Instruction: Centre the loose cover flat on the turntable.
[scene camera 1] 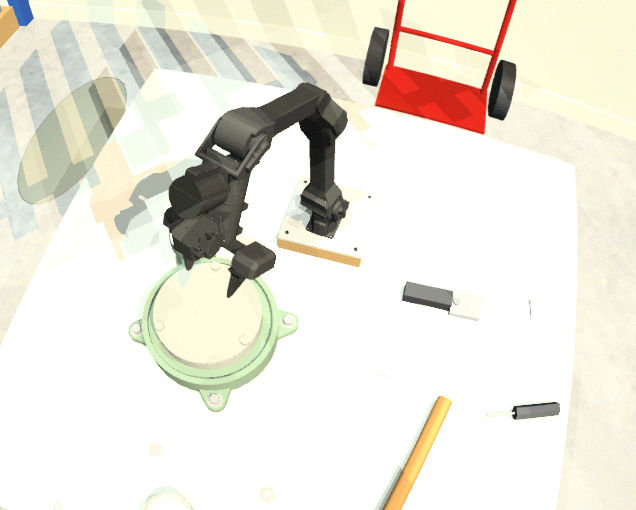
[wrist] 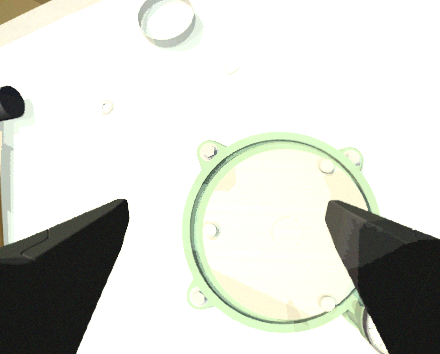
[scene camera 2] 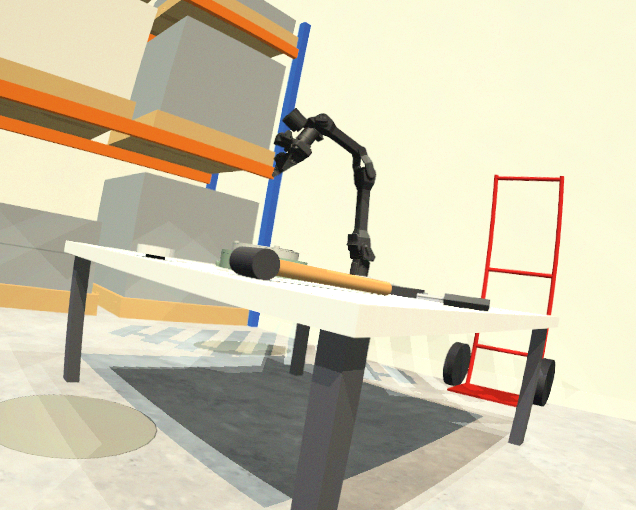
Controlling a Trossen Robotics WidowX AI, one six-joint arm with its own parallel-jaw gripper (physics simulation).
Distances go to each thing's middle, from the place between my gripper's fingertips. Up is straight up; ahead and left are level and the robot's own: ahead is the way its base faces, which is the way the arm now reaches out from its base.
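Labels:
From the cover (scene camera 1: 198,325), my hand is 4 cm past it and 6 cm to the left of it, and 25 cm above it. The hammer (scene camera 2: 264,264) is a good way ahead of my hand, far to the left of it and far below it. As for the screwdriver (scene camera 1: 549,409), that's some way behind my hand, well to the left of it and well below it. And counting from my hand again, you'd find the turntable (scene camera 1: 215,385) 6 cm behind, 6 cm to the right and 28 cm below.

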